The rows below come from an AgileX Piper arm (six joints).
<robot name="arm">
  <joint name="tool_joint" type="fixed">
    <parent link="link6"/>
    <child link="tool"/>
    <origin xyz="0 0 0" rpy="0 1.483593 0"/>
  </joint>
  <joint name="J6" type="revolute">
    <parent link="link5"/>
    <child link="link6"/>
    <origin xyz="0.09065 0 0.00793"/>
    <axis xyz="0.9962 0 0.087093"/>
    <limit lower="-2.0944" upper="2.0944"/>
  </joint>
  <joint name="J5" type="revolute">
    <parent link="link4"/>
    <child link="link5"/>
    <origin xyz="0 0 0"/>
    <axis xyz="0 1 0"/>
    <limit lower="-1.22" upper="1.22"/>
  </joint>
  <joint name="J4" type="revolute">
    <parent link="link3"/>
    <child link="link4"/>
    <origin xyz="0.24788 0 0.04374"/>
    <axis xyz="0.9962 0 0.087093"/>
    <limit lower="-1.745" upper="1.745"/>
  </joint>
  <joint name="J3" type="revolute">
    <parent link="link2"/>
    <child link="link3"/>
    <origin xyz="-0.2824 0 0.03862"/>
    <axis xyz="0 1 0"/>
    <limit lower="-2.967" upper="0"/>
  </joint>
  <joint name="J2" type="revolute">
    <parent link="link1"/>
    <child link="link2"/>
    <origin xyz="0 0 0"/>
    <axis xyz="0 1 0"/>
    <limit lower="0" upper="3.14"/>
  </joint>
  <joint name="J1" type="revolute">
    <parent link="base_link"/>
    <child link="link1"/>
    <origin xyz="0 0 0.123"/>
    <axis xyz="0 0 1"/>
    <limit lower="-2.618" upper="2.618"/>
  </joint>
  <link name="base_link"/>
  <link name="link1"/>
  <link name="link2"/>
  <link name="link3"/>
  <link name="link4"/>
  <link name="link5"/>
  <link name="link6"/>
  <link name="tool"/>
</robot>
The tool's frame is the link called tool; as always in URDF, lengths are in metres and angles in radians.
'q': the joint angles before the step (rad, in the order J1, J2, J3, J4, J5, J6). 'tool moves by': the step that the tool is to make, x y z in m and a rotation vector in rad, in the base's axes. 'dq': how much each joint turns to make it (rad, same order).
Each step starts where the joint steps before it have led.
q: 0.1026 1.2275 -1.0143 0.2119 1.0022 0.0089
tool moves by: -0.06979 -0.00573 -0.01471 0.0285 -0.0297 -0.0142
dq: 0.0001 -0.2730 0.2344 0.0187 0.0034 0.0149
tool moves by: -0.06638 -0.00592 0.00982 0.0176 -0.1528 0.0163
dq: 0.0000 -0.3144 0.0918 0.0022 0.0706 0.0000
